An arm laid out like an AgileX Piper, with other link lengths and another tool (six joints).
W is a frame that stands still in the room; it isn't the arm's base.
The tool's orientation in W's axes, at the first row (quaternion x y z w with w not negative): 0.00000 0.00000 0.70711 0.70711
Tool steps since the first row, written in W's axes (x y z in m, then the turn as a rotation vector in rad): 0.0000 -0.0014 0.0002 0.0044 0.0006 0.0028; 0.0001 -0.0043 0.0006 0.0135 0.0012 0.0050; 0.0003 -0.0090 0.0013 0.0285 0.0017 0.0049; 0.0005 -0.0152 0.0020 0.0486 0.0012 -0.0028; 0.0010 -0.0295 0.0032 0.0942 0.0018 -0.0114; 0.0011 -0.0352 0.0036 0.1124 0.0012 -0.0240; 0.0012 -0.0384 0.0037 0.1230 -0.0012 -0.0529; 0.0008 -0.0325 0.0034 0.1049 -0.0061 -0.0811; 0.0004 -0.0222 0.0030 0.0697 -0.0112 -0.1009; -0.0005 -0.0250 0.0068 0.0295 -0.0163 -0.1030
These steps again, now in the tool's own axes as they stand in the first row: -0.0014 0.0000 0.0002 0.0006 -0.0044 0.0028; -0.0043 -0.0001 0.0006 0.0012 -0.0135 0.0050; -0.0090 -0.0003 0.0013 0.0017 -0.0285 0.0049; -0.0152 -0.0005 0.0020 0.0012 -0.0486 -0.0028; -0.0295 -0.0010 0.0032 0.0018 -0.0942 -0.0114; -0.0352 -0.0011 0.0036 0.0012 -0.1124 -0.0240; -0.0384 -0.0012 0.0037 -0.0012 -0.1230 -0.0529; -0.0325 -0.0008 0.0034 -0.0061 -0.1049 -0.0811; -0.0222 -0.0004 0.0030 -0.0112 -0.0697 -0.1009; -0.0250 0.0005 0.0068 -0.0163 -0.0295 -0.1030
